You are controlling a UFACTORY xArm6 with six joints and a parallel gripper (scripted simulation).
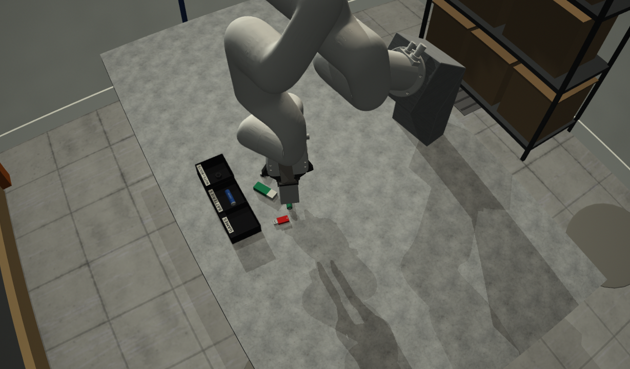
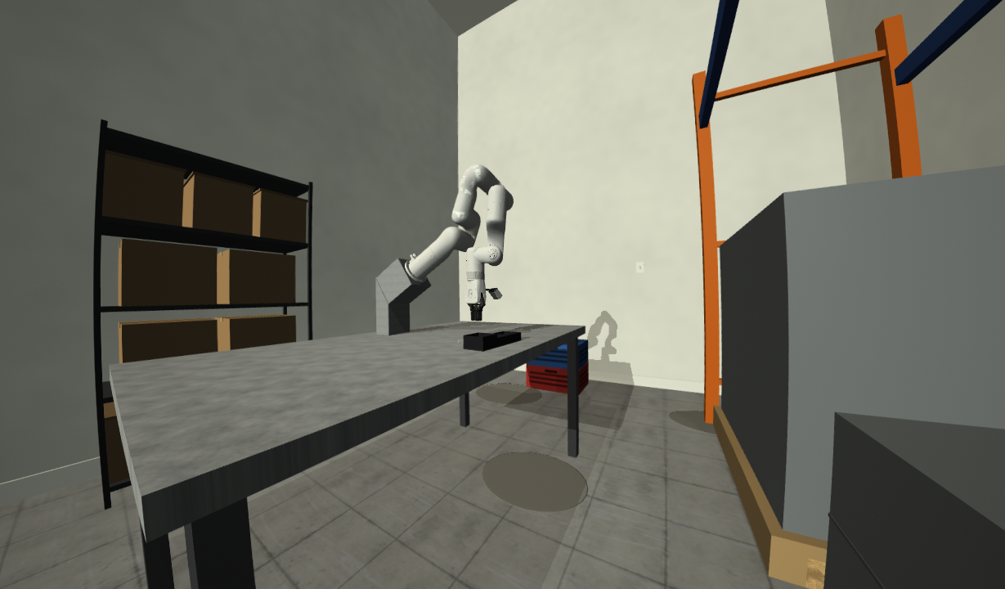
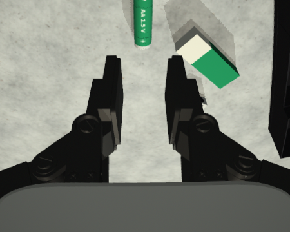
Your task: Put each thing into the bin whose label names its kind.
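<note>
Now: the green battery 9 cm below my hand. From my hand the other things lie so: grey metal piece: 11 cm to the right, 9 cm below, 2 cm ahead; white cartridge: 9 cm below, 5 cm to the right, 4 cm ahead; red USB stick: 9 cm below, 5 cm to the left, 5 cm ahead.
</note>
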